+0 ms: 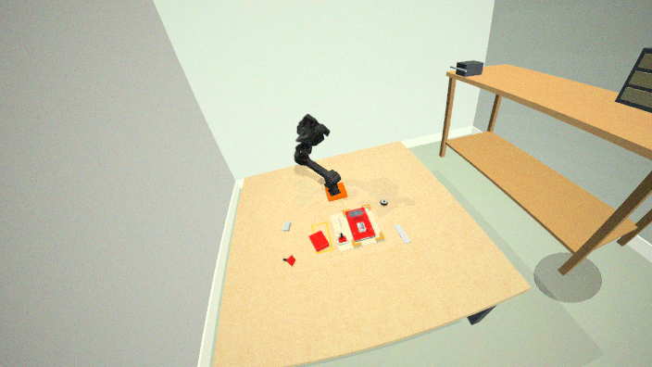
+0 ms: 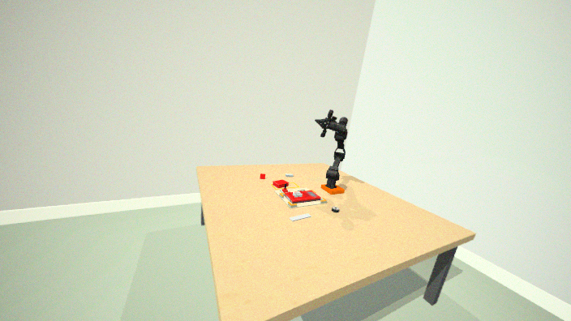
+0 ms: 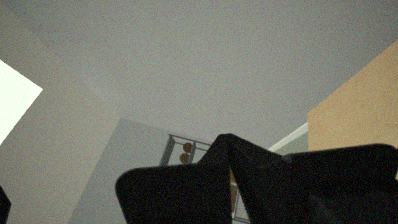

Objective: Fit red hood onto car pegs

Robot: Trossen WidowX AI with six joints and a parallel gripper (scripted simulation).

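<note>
Now: the red hood 19 cm ahead of my gripper tip, 5 cm to the right of it and 46 cm below it. From my gripper tip the other things lie so: jig 20 cm ahead, 17 cm to the left, 47 cm below; grey engine block 23 cm ahead, 18 cm to the left, 45 cm below; grey tab 1 cm ahead, 18 cm to the right, 47 cm below.
</note>
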